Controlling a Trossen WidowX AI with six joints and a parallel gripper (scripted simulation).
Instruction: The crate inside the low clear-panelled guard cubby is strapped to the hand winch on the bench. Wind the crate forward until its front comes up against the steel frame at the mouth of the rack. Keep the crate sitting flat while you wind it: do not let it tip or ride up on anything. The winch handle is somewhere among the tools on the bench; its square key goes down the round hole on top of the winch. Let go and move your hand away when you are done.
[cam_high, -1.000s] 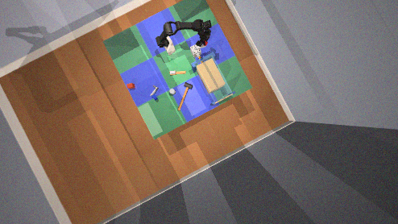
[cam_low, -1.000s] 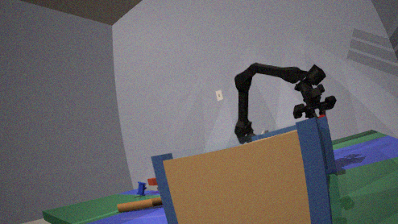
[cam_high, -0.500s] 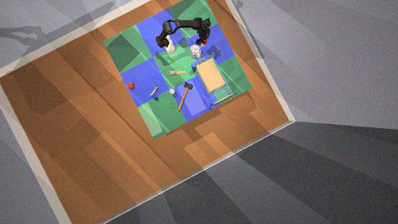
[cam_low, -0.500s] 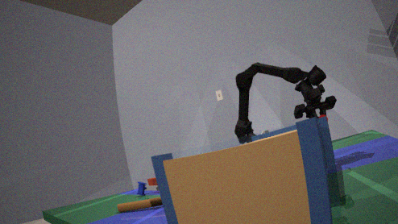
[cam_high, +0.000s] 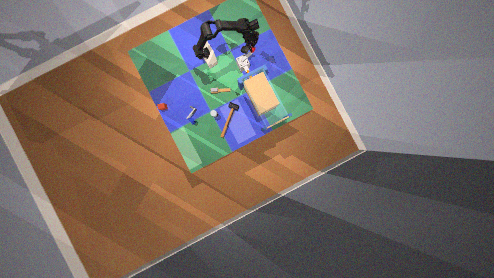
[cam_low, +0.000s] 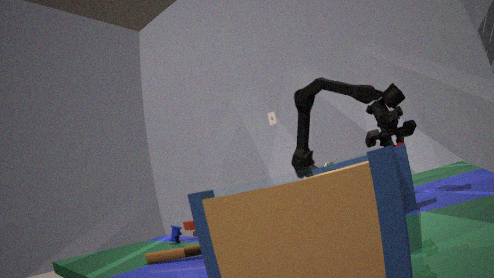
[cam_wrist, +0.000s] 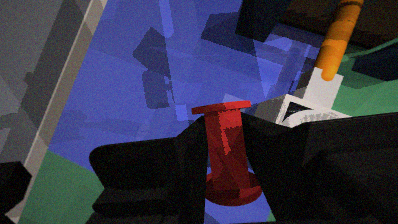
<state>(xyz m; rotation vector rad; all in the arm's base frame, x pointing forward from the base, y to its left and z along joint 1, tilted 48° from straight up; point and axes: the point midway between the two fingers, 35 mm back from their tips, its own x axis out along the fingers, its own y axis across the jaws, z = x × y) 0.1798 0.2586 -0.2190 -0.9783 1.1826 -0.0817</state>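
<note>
The winch is 110 mm to the right of my gripper tip, 100 mm below it and 10 mm behind it. Round my gripper tip: blue-framed guard cubby: 400 mm ahead, 130 mm to the right, 50 mm below; red grip: 20 mm behind, 10 mm to the right; blue piece: 780 mm to the right, 200 mm ahead, 100 mm below.
</note>
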